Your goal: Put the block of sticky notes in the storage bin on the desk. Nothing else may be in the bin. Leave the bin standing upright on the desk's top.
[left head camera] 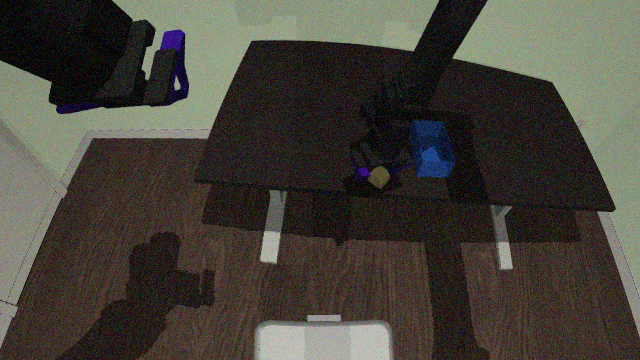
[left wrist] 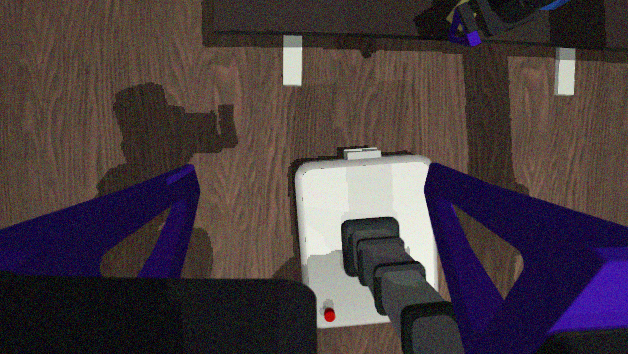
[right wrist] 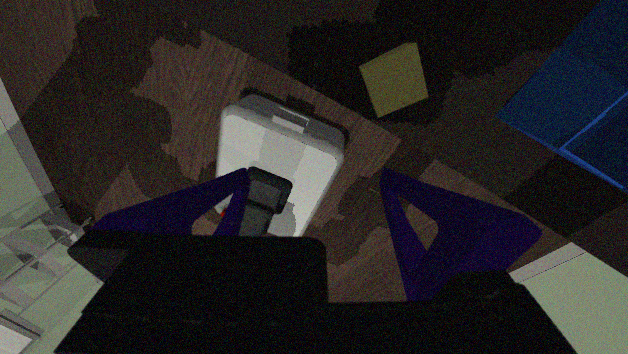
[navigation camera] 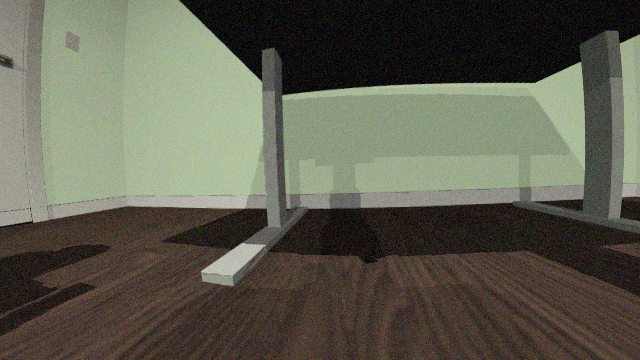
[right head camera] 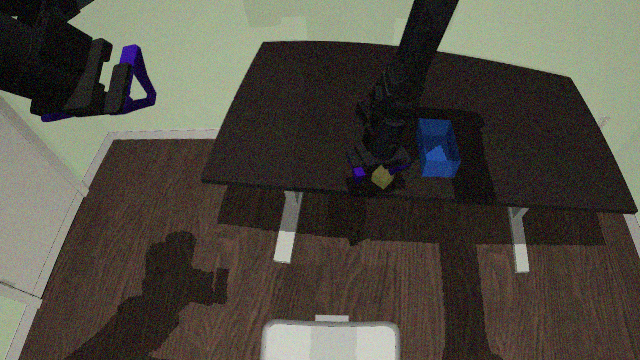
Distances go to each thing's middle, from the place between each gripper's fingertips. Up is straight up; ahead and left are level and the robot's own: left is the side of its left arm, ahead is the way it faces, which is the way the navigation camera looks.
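My left hand is 530 mm above the blue storage bin (right head camera: pixel 438 153), 520 mm to the left of it and 370 mm short of it.
As for my right gripper, it's 70 mm above the blue storage bin, 210 mm to the left of it and 160 mm short of it. Going by its middle, the bin is nearer to my right gripper than to my left hand.
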